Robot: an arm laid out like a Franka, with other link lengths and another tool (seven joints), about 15 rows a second.
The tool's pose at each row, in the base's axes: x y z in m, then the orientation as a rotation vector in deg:
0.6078 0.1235 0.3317 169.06 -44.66 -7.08
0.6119 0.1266 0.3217 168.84 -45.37 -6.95
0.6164 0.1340 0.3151 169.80 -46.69 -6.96
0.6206 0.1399 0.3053 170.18 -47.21 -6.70
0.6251 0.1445 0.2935 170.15 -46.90 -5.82
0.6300 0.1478 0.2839 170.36 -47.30 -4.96
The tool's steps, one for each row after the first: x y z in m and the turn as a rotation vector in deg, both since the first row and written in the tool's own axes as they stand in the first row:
0.0026 -0.0057 0.0093 0.00 0.06 0.49
0.0032 -0.0150 0.0150 1.26 -0.27 1.11
0.0044 -0.0232 0.0239 1.79 -0.23 1.35
0.0067 -0.0306 0.0349 1.79 0.36 1.20
0.0099 -0.0369 0.0437 2.21 0.82 1.42

